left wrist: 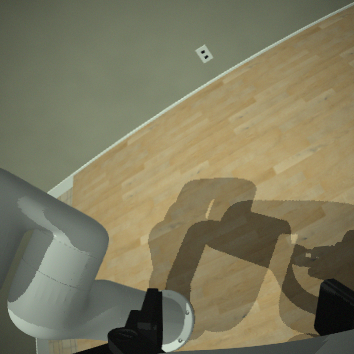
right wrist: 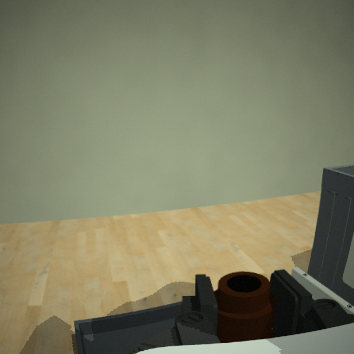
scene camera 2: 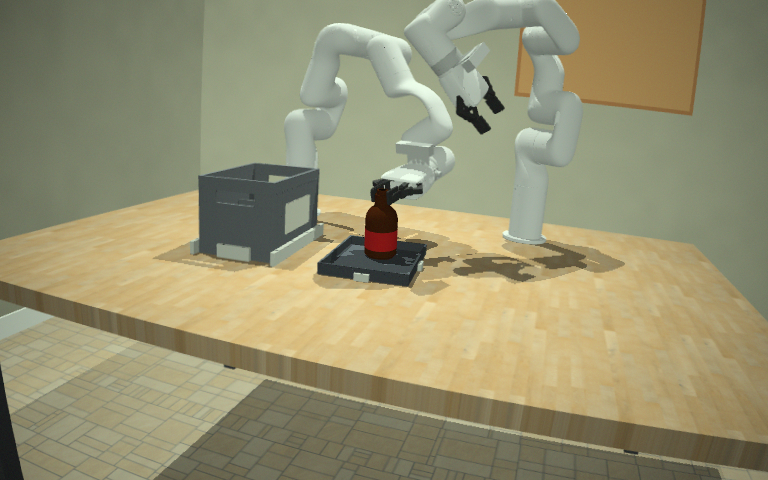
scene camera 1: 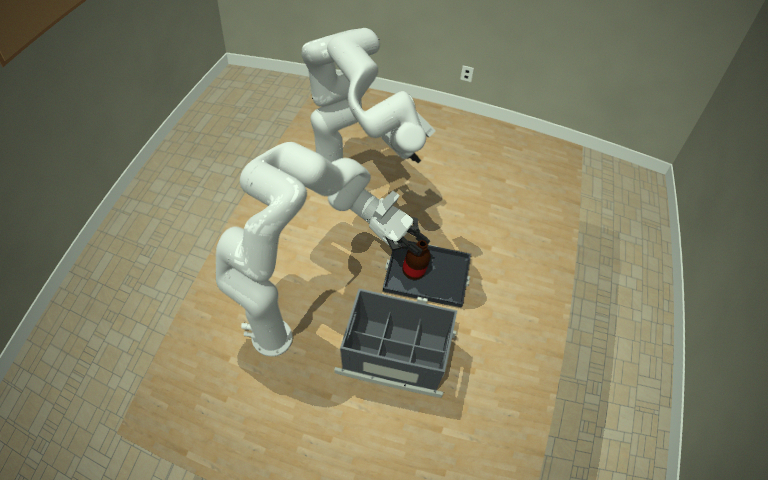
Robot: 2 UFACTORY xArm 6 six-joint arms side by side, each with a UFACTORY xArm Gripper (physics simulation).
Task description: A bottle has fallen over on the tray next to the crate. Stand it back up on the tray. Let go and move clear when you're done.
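The brown bottle with a red label is upright, its base at the floor of the dark tray. My right gripper is shut on the bottle's neck, one finger on each side just below the mouth. My left gripper is open and empty, high above the table and well apart from the bottle. The bottle does not show in the left wrist view.
The grey crate with divided compartments stands close beside the tray, below it in scene camera 1 and left of it in scene camera 2. A pale rail runs along the crate's foot.
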